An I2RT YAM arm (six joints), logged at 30 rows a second.
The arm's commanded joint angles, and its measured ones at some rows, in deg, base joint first. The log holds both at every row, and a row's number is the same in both.
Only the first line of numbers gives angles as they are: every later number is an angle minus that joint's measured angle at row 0.
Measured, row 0:
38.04 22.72 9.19 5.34 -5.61 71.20
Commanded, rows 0 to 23:
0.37 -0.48 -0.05 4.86 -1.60 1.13
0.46 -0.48 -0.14 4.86 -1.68 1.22
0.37 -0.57 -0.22 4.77 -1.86 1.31
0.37 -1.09 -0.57 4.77 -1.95 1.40
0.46 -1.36 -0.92 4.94 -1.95 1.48
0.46 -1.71 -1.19 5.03 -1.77 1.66
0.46 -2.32 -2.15 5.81 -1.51 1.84
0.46 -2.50 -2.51 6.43 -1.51 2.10
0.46 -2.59 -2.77 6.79 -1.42 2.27
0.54 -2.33 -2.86 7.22 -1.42 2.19
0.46 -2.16 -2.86 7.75 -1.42 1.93
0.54 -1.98 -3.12 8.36 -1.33 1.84
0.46 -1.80 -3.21 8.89 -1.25 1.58
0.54 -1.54 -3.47 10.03 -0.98 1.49
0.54 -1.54 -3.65 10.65 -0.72 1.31
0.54 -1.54 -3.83 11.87 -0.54 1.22
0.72 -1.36 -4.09 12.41 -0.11 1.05
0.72 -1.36 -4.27 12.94 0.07 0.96
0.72 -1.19 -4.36 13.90 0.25 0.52
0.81 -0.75 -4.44 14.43 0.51 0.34
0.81 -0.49 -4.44 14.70 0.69 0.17
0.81 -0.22 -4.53 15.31 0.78 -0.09
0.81 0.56 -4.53 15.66 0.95 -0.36
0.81 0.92 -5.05 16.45 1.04 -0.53
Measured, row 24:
0.48 0.04 -4.68 9.51 -0.24 0.70
